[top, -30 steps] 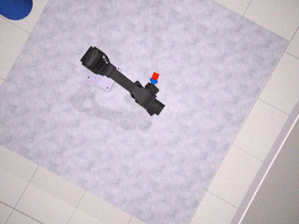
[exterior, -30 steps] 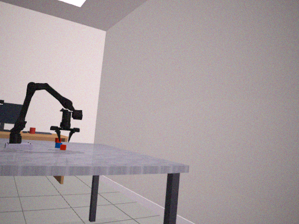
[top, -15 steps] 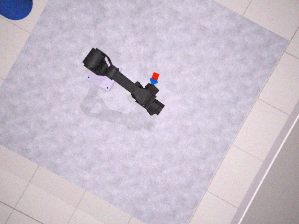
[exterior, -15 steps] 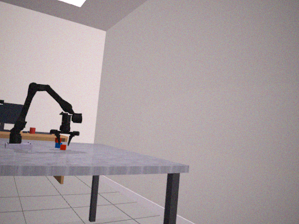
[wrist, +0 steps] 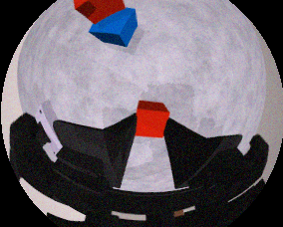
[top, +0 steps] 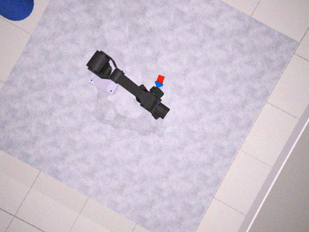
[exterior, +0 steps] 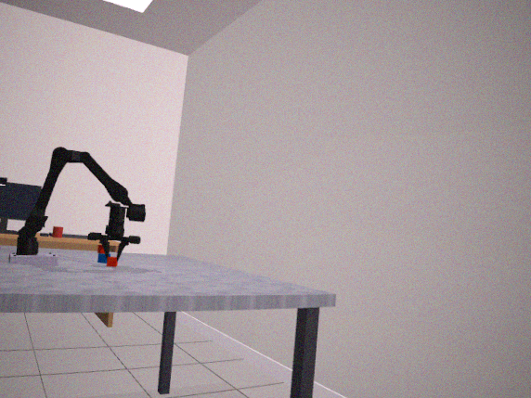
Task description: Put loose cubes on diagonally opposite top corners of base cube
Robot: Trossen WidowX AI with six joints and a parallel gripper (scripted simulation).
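Now: the blue base cube 12 cm to the left of my gripper tip and 1 cm behind it. Round my gripper tip: red cube: right at my gripper tip.
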